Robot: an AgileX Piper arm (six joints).
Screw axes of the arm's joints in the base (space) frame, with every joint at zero. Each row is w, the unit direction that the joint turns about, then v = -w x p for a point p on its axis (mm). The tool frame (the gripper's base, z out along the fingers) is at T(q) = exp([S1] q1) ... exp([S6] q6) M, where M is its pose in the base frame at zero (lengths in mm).
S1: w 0 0 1 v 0 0 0
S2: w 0 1 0 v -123 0 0
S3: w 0 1 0 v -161.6 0 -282.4
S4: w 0.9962 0 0.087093 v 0 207.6 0
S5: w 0 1 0 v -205.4 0 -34.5
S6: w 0.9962 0 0.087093 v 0 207.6 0
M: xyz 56.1 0 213.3 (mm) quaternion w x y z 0.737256 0 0.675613 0
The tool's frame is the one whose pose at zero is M.
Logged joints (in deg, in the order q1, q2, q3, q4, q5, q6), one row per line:
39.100, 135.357, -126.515, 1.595, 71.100, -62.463
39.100, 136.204, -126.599, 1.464, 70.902, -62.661
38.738, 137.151, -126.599, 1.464, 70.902, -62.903
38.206, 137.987, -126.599, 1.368, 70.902, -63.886
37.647, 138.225, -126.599, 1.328, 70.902, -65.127
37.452, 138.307, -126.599, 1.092, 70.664, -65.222
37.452, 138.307, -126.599, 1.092, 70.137, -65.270
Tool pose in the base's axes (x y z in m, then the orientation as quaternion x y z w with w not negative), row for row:
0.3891, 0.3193, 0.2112, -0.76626, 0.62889, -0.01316, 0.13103
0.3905, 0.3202, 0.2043, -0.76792, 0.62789, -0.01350, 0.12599
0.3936, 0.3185, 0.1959, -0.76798, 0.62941, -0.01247, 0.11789
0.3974, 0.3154, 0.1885, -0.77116, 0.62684, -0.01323, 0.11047
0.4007, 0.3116, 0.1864, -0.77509, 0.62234, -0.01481, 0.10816
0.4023, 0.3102, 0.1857, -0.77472, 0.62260, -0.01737, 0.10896
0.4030, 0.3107, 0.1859, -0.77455, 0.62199, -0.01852, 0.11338
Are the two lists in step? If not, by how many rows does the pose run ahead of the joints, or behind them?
They are in step.
